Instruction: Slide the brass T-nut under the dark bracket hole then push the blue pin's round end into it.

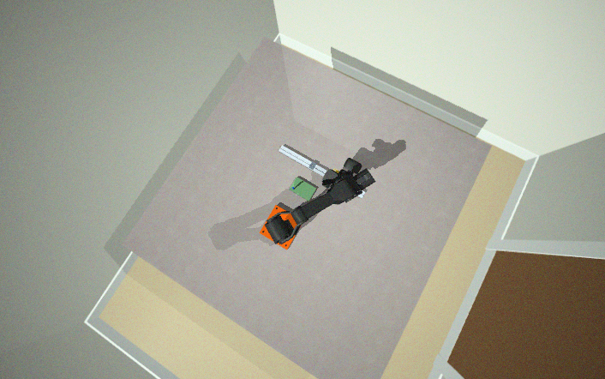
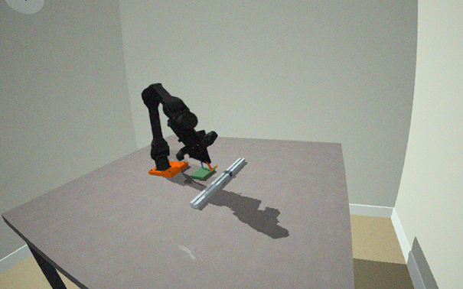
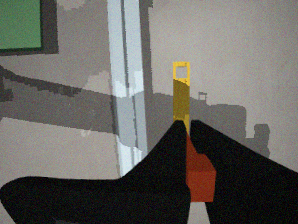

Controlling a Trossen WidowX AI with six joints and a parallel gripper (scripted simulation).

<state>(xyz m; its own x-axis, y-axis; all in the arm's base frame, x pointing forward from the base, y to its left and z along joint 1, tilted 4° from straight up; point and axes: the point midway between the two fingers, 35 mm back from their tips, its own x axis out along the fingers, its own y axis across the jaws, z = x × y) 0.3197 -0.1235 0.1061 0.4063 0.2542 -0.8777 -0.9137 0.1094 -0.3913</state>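
Now: the aluminum rail 12 cm to the left of my gripper tip, 10 cm below it and 1 cm ahead of it. The rest, counted from my gripper tip: blue pin 17 cm to the left, 13 cm behind, 9 cm below; green tray 15 cm to the left, 12 cm behind, 11 cm below; brass T-nut 1 cm to the left.
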